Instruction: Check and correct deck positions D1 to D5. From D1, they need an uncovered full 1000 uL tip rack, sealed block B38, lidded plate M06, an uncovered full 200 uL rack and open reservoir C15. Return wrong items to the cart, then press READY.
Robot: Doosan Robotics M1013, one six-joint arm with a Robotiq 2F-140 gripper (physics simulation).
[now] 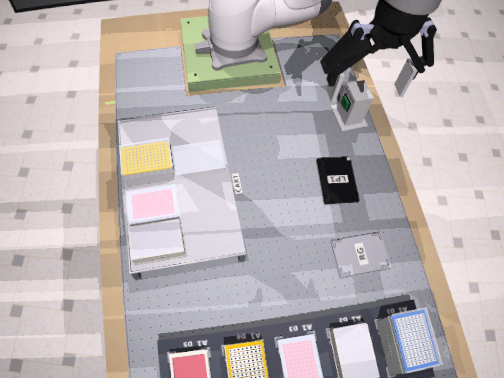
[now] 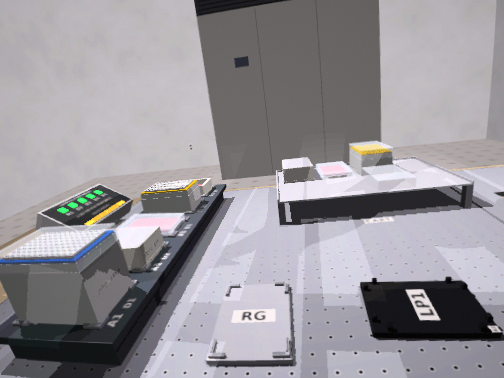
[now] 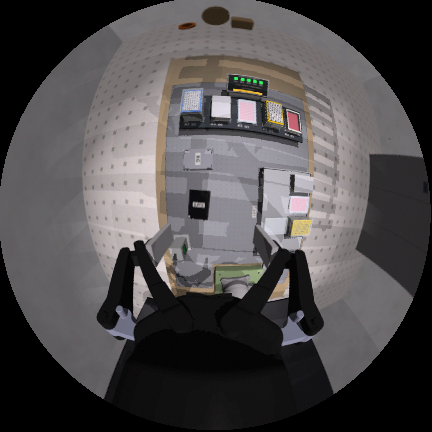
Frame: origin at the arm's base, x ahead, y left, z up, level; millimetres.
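Seen in the pictures: gripper, fingertip midpoint: (image 1: 365, 92) (image 3: 212, 233); arm's base, origin of the base link: (image 1: 233, 46) (image 3: 234, 285).
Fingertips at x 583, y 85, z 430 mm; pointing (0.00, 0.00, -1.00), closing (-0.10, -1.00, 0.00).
Pixels of each thing's top centre, then the offset from my fingertips to it. "spot": a spot on its surface instead.
- blue-rimmed tip rack, middle of its top: (image 2: 54, 239) (image 1: 417, 339) (image 3: 190, 98) 434 mm ahead, 57 mm left, 316 mm down
- yellow-rimmed rack, middle of its top: (image 1: 248, 372) (image 2: 169, 185) (image 3: 274, 111) 389 mm ahead, 312 mm right, 355 mm down
- red-filled reservoir, middle of its top: (image 3: 293, 120) 374 mm ahead, 435 mm right, 388 mm down
- console, surface spot: (image 2: 82, 205) (image 3: 244, 81) spot: 554 mm ahead, 191 mm right, 346 mm down
- yellow rack, middle of its top: (image 1: 145, 155) (image 2: 369, 145) (image 3: 301, 227) 174 mm back, 427 mm right, 339 mm down
- flat clear lid, middle of its top: (image 1: 198, 156) (image 2: 386, 171) (image 3: 275, 225) 164 mm back, 293 mm right, 384 mm down
- grey device, middle of its top: (image 1: 360, 90) (image 3: 175, 254) 249 mm back, 206 mm left, 339 mm down
- black LP1 plate, middle of its top: (image 2: 422, 297) (image 1: 338, 177) (image 3: 198, 204) 42 mm back, 84 mm left, 449 mm down
- RG plate, middle of its top: (image 2: 253, 312) (image 1: 361, 253) (image 3: 197, 158) 184 mm ahead, 66 mm left, 455 mm down
My gripper (image 1: 369, 80) (image 3: 212, 233) is open and empty, high beside the grey device. On the deck, a blue-rimmed tip rack (image 1: 415, 340) (image 2: 60, 245) (image 3: 192, 101) stands at D1, a white block (image 1: 355, 350) (image 2: 142, 247) (image 3: 221, 108) at D2, and a pink plate (image 1: 299, 357) (image 2: 155, 223) (image 3: 247, 111) at D3. A yellow-rimmed rack (image 1: 246, 360) (image 2: 170, 192) (image 3: 274, 112) with visible tips stands at D4, a red-filled reservoir (image 1: 190, 367) (image 3: 293, 121) at D5. A console (image 2: 82, 205) (image 3: 248, 85) shows green lights above a yellow bar. Item codes are unreadable.
The cart (image 1: 212, 245) holds a yellow rack (image 1: 146, 157) (image 2: 371, 157), a pink plate (image 1: 153, 204), a white block (image 1: 156, 239) and a flat clear lid (image 1: 199, 156). The grey device (image 1: 356, 107), black LP1 plate (image 1: 338, 192) and RG plate (image 1: 347, 255) line one side.
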